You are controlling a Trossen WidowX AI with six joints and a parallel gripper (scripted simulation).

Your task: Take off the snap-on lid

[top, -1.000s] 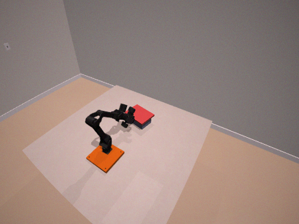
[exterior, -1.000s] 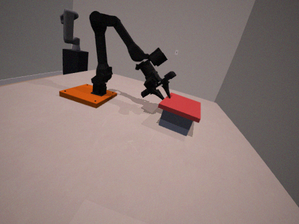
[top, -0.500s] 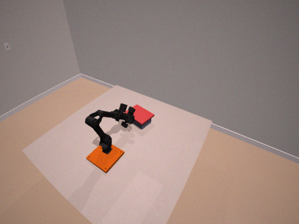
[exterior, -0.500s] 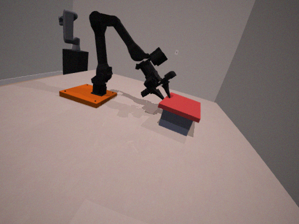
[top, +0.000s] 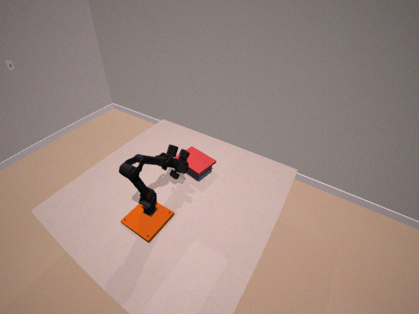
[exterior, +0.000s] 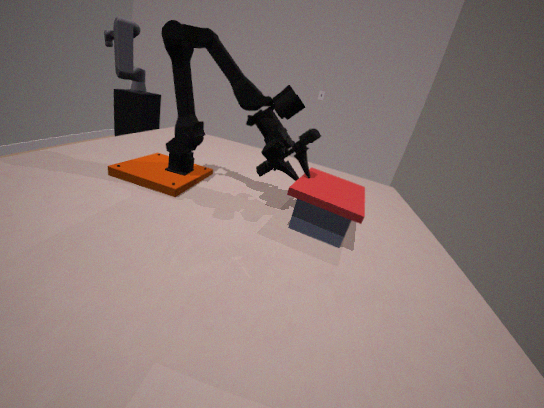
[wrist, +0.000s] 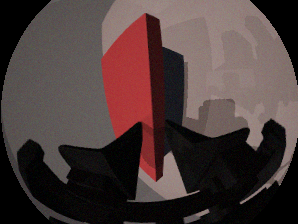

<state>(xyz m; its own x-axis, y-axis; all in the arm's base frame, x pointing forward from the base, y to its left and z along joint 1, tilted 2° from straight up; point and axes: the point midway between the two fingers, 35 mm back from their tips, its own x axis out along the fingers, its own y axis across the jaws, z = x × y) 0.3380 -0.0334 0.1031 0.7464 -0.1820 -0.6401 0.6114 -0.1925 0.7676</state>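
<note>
The red lid is 70 mm ahead of my gripper tip and 20 mm to the right of it. The rest, counted from my gripper tip: storage box: 70 mm ahead, 20 mm to the right, 50 mm below.
</note>
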